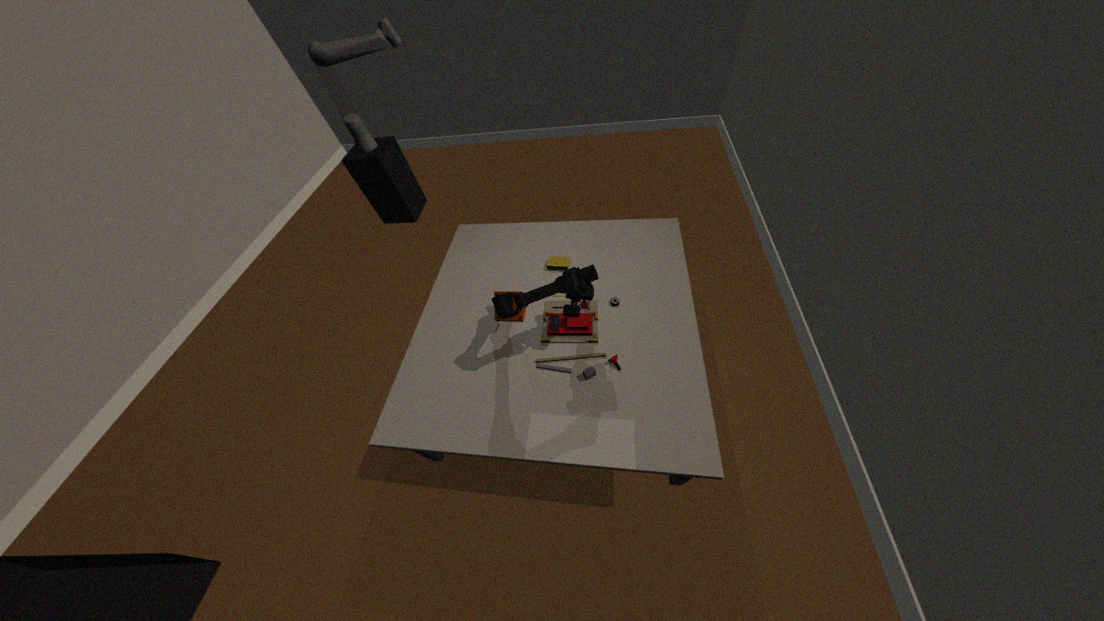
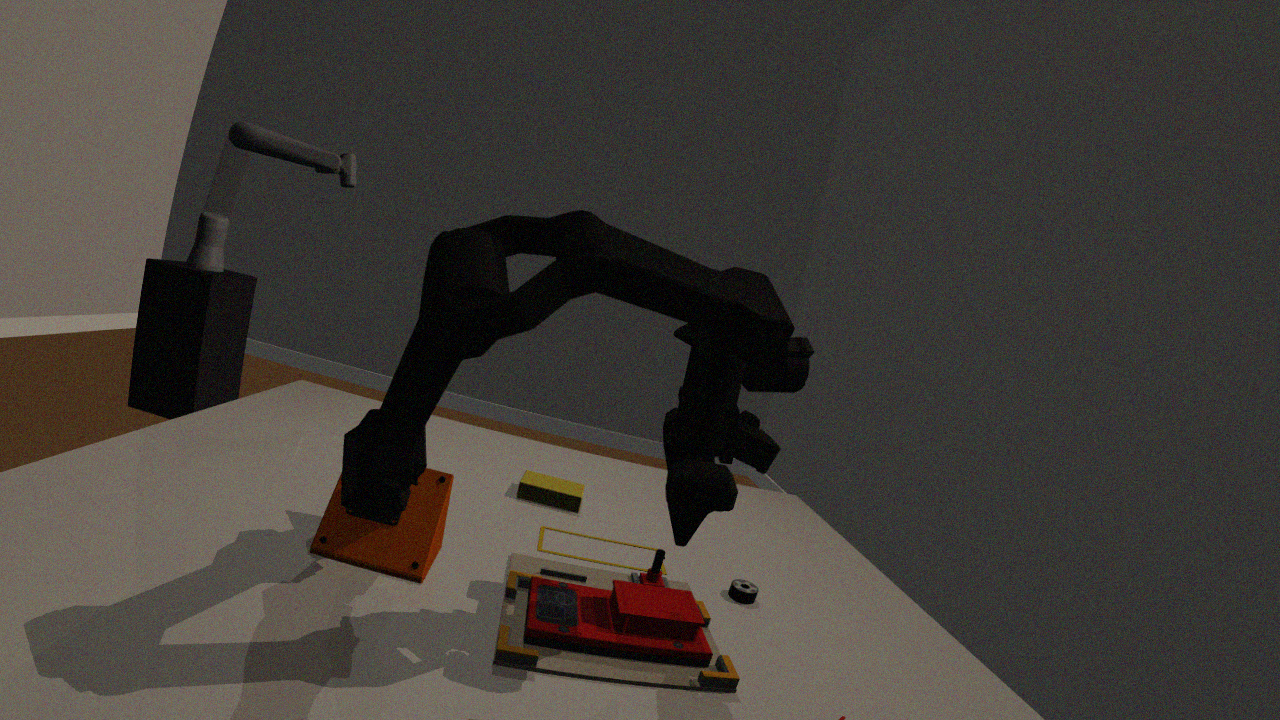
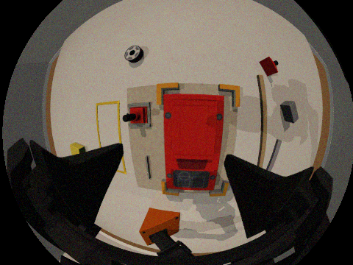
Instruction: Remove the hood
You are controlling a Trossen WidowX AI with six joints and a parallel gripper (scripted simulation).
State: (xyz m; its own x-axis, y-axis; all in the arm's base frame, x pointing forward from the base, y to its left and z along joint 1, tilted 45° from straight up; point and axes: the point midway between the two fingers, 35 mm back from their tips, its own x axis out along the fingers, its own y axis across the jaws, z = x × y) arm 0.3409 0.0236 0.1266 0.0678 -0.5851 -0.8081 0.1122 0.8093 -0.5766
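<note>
The red hood is 10 cm below my gripper tip and 2 cm to the right of it. The rest, counted from my gripper tip: wooden stick 18 cm to the right, 14 cm below, 3 cm behind; then grey bar 23 cm to the right, 14 cm below, 10 cm behind; then black wheel 16 cm ahead, 13 cm below, 11 cm to the left.
</note>
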